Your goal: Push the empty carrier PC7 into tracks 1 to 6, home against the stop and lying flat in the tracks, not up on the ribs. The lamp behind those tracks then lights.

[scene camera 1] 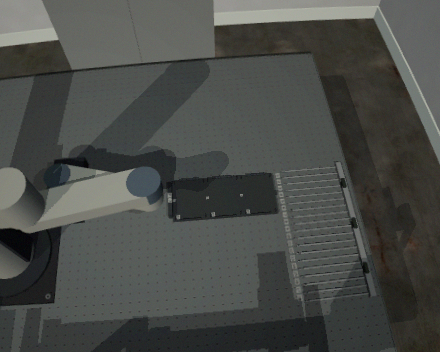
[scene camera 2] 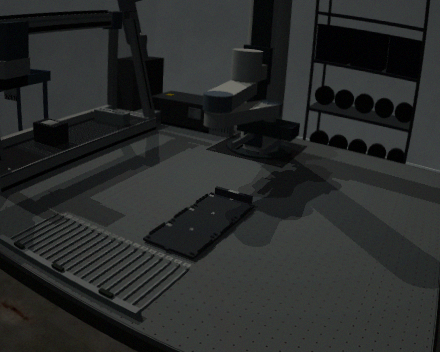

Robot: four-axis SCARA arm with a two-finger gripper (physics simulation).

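Note:
The carrier PC7 is a flat black tray without plates, with a raised black end toward the arm. It lies flat on the table, and its far short edge is close to the pale number tiles at the mouth of the tracks. It lines up with the tracks at the upper end in scene camera 1. The stop bar carries black blocks at the tracks' far side. No lit lamp shows. My gripper is shut and empty, back by the arm's base, apart from the carrier; the folded arm hides it in scene camera 1.
The arm's blue-capped elbow reaches out toward the carrier's raised end. A dark box with a yellow label stands behind the table's left part. A framed bed with a small black box is at the left. A shelf rack stands behind.

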